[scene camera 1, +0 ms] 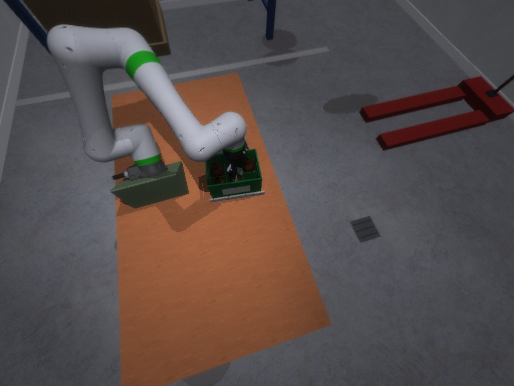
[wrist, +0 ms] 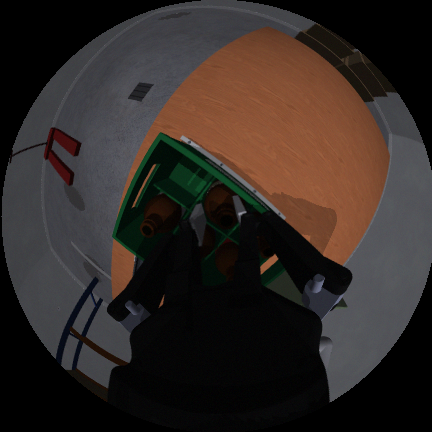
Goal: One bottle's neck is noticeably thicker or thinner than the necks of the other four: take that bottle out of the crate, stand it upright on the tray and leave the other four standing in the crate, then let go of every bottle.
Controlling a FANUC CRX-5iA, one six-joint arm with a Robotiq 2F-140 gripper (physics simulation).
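The green crate holds brown bottles, in part hidden by the gripper. In the wrist view one bottle stands in a left compartment, a second bottle is at the crate's near side by the fingertips, a third bottle is lower down, and part of another bottle shows beside the right finger. My gripper is partly open over the crate, its fingertips around the second bottle's top, not clamped on it. Which neck differs I cannot tell. The tray cannot be made out.
A metal strip runs along the crate's near side. The arm's base stands on a grey-green block left of the crate. The orange surface lies below. A red pallet fork is on the floor at right.
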